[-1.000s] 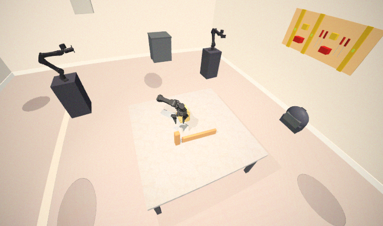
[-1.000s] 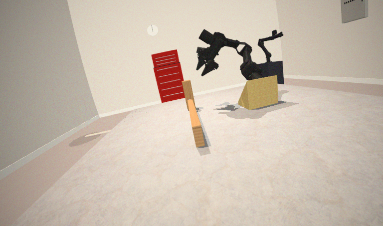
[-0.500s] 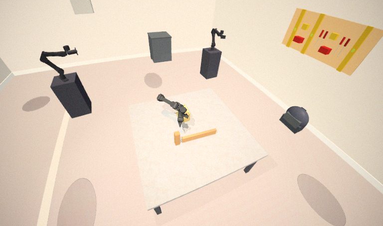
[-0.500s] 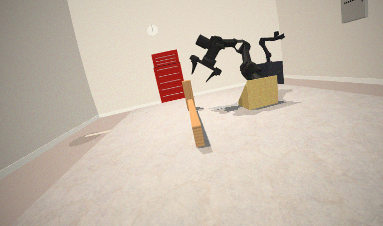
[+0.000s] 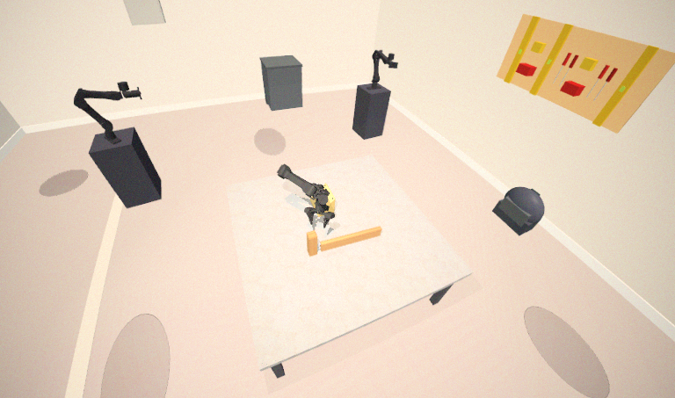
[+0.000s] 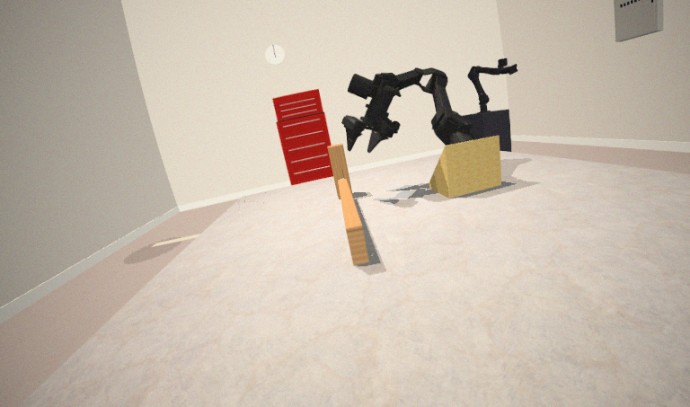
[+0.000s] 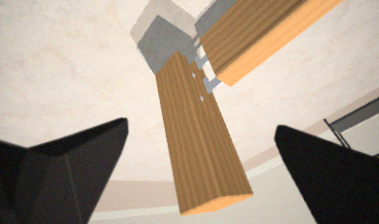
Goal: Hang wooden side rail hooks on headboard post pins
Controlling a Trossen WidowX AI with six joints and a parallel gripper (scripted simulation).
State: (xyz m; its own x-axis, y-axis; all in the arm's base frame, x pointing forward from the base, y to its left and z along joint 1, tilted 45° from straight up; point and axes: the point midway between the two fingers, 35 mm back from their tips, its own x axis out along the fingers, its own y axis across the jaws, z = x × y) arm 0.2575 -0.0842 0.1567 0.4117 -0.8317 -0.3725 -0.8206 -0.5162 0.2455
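Now: the headboard post 60 mm ahead of my gripper tip, 60 mm to the right of it and 70 mm below it.
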